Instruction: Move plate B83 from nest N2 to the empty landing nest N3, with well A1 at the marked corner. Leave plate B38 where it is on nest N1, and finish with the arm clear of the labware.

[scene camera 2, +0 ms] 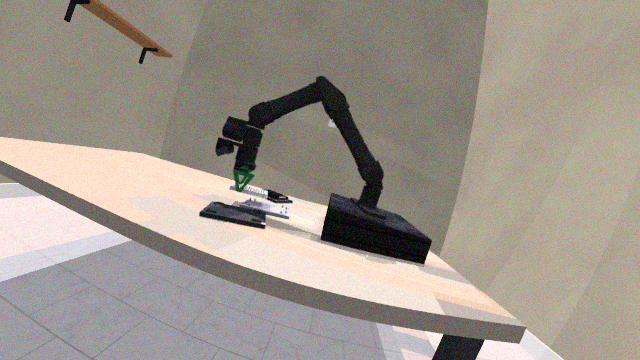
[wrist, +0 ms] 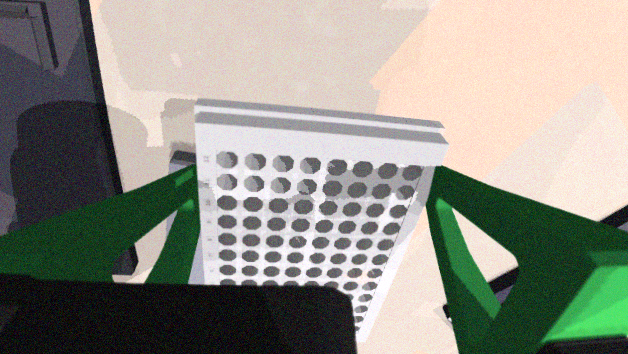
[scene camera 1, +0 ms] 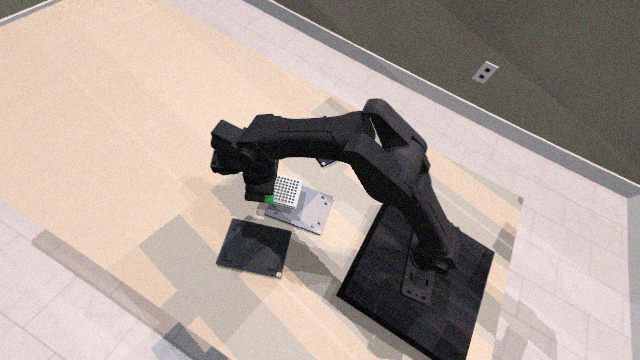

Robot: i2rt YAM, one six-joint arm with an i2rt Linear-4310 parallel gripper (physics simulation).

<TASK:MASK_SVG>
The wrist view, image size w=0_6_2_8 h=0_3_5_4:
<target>my gripper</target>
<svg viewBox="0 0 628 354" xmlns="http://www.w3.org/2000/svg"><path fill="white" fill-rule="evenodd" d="M435 167L425 208L458 354L628 354L628 231L491 186L443 165ZM452 208L515 257L519 269L518 278L502 306L474 261ZM352 300L347 294L336 288L322 285L188 284L201 229L197 164L187 166L131 191L0 236L0 354L358 354ZM177 210L163 249L145 282L114 282L112 269L117 257Z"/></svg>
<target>white well plate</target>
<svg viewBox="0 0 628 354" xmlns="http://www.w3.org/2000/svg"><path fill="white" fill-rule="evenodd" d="M198 98L194 105L195 139L205 284L322 285L336 288L347 294L352 300L357 342L365 342L427 202L435 167L442 165L450 144L443 137L446 128L440 121Z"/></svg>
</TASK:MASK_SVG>
